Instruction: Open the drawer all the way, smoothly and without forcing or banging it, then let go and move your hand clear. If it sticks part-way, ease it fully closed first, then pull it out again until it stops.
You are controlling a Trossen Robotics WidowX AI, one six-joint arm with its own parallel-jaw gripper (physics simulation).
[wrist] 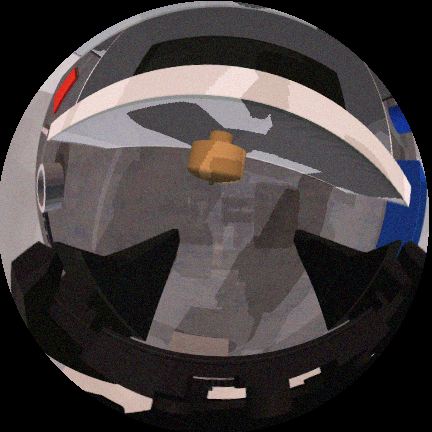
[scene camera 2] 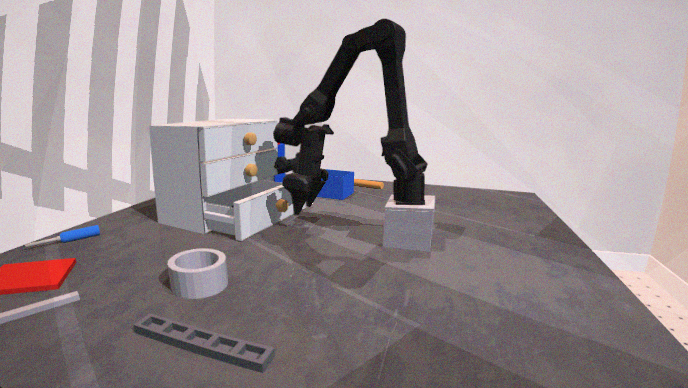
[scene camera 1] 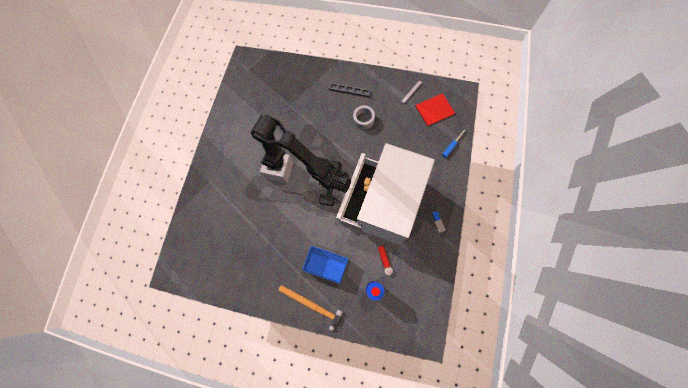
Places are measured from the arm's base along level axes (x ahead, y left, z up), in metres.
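Pixels of known places: gripper, fingertip midpoint: (wrist: 239, 235) (scene camera 2: 302, 210); arm's base, link origin: (scene camera 2: 410, 200) (scene camera 1: 275, 163).
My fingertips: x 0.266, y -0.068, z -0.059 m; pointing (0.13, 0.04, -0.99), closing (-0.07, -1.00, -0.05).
Note:
Ahead of a thing's pixels: the offset from my fingertips to its top centre. "*": to the spot under its first point.
The white cabinet {0.220 m up, 0.237 m ahead, 0.036 m right} (scene camera 1: 397, 190) (scene camera 2: 177, 175) has its bottom drawer (scene camera 1: 358, 167) (scene camera 2: 252, 218) (wrist: 200, 80) standing out, with its two upper drawers shut. The drawer's round orange knob {* 0.018 m up, 0.045 m ahead, 0.028 m left} (scene camera 2: 282, 205) (wrist: 216, 159) is on the middle of its front; the arm hides it in scene camera 1. My gripper (scene camera 1: 334, 191) (scene camera 2: 304, 206) (wrist: 239, 235) points down in front of the drawer front, fingers wide apart and empty. In the wrist view the knob is beyond the fingertips, not between them. The upper drawers' knobs (scene camera 2: 250, 139) (scene camera 2: 251, 170) show above the drawer.
A blue bin {0.037 m up, 0.005 m ahead, 0.332 m right} (scene camera 1: 325, 265) (scene camera 2: 337, 184) (wrist: 402, 210) stands to one side of the drawer, with a hammer {0.012 m down, 0.050 m back, 0.506 m right} (scene camera 1: 306, 301) beyond it. A grey ring {0.010 m up, 0.093 m ahead, 0.363 m left} (scene camera 2: 199, 282) stands on the other side. A red-handled tool {0.005 m down, 0.248 m ahead, 0.286 m right} (scene camera 1: 384, 257) lies near the cabinet's corner, by a blue cylinder {0.145 m up, 0.212 m ahead, 0.410 m right} (scene camera 1: 369, 288).

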